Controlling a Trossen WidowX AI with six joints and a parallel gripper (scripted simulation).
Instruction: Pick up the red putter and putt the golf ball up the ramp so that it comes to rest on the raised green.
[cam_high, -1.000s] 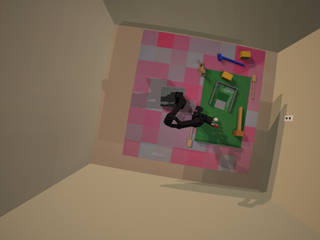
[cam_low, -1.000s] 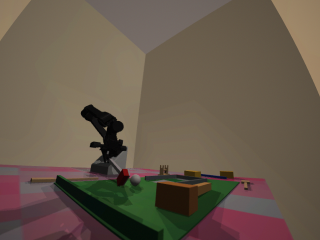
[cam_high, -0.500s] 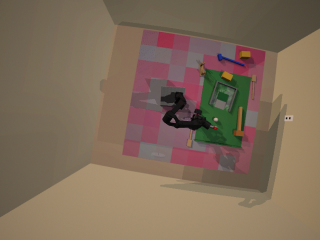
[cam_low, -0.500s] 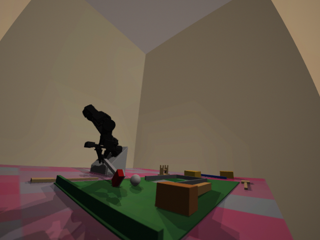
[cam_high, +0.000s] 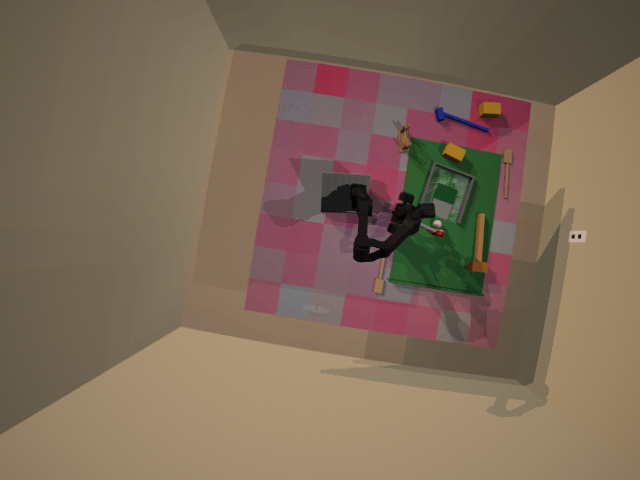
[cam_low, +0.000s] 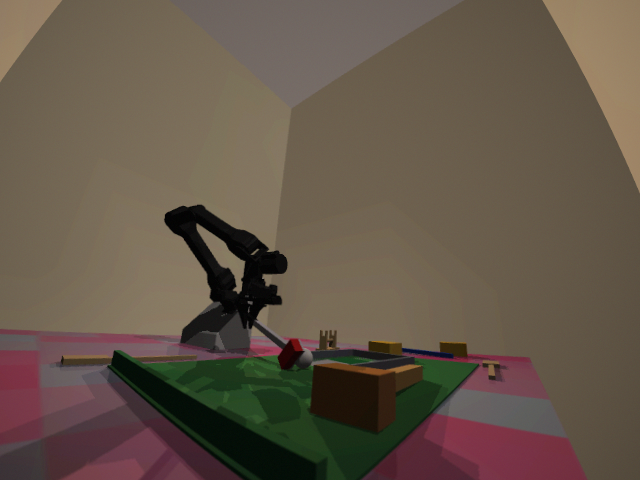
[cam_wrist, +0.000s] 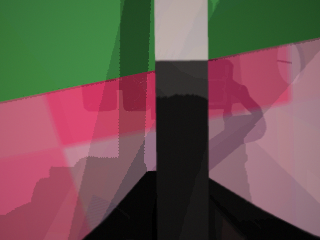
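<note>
The red putter is 120 mm ahead of my gripper tip and 30 mm to the right of it. Also, from my gripper tip: green mat (280 mm ahead, 70 mm below, 30 mm to the left); then grey frame (260 mm ahead, 170 mm to the left, 70 mm below); then white golf ball (230 mm ahead, 50 mm below).
</note>
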